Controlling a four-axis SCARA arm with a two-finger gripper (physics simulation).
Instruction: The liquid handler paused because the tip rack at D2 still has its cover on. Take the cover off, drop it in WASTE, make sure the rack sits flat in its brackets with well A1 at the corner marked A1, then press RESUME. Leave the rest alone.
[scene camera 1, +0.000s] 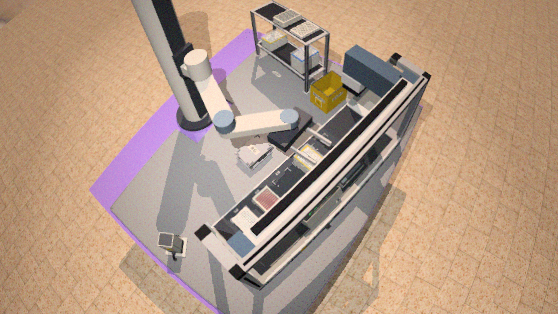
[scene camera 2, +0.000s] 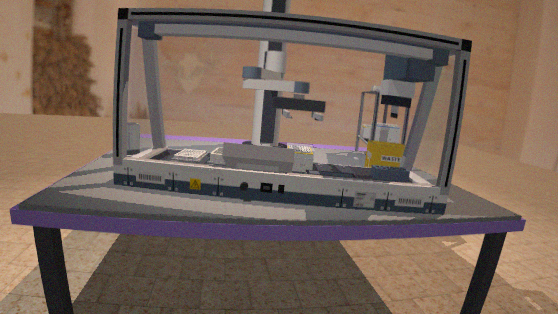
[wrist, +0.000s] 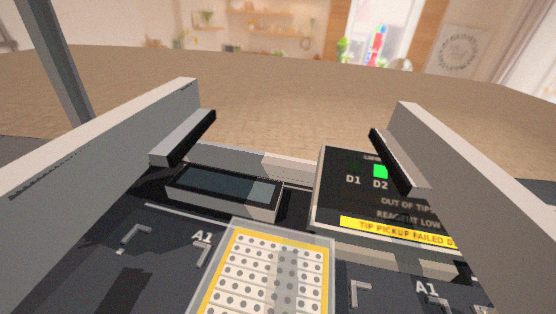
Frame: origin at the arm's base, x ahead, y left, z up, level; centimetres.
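Seen in the pictures: gripper, fingertip midpoint: (scene camera 1: 323, 153) (scene camera 2: 305, 116) (wrist: 294, 107); arm's base, origin of the base link: (scene camera 1: 197, 112).
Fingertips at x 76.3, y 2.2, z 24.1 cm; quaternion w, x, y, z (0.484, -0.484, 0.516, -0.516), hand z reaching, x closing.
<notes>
Offsets run from my fingertips to a thing's top centre. "spot": to the spot under its first point.
The tip rack (scene camera 1: 309, 157) (scene camera 2: 301, 149) (wrist: 280, 270), white with a yellow rim, stands in the deck. In the wrist view its clear cover {spot: dy -3.9, dx -0.5, dz -10.6 cm} (wrist: 326, 242) shows around and over it. An A1 mark {spot: dy +8.3, dx +3.7, dz -17.6 cm} (wrist: 202, 236) is printed left of the rack, by a neighbouring slot's bracket; the rack's own corner mark cannot be made out. My gripper (scene camera 1: 323, 151) (scene camera 2: 302, 116) (wrist: 294, 107) is open and empty, above the rack, with the fingers wide apart. The yellow WASTE bin {dy +42.0, dx -19.9, dz -9.3 cm} (scene camera 1: 326, 98) (scene camera 2: 384, 152) stands beyond the deck's end. The RESUME button cannot be made out.
A status panel {spot: dy -7.2, dx +5.5, dz -11.7 cm} (wrist: 345, 200) has the D2 lamp green and TIP PICKUP FAILED highlighted. A low dark-topped box {spot: dy +6.9, dx +10.0, dz -15.4 cm} (wrist: 225, 186) is left of it. A red plate {dy -23.7, dx -10.2, dz -14.5 cm} (scene camera 1: 266, 198) and white plate {dy -35.9, dx -12.4, dz -16.2 cm} (scene camera 1: 246, 218) are on the deck. A shelf {spot: dy +39.3, dx -32.1, dz -8.5 cm} (scene camera 1: 306, 75) and the instrument's frame rails {spot: dy -7.3, dx +16.5, dz +21.4 cm} (scene camera 2: 300, 37) are obstacles.
</notes>
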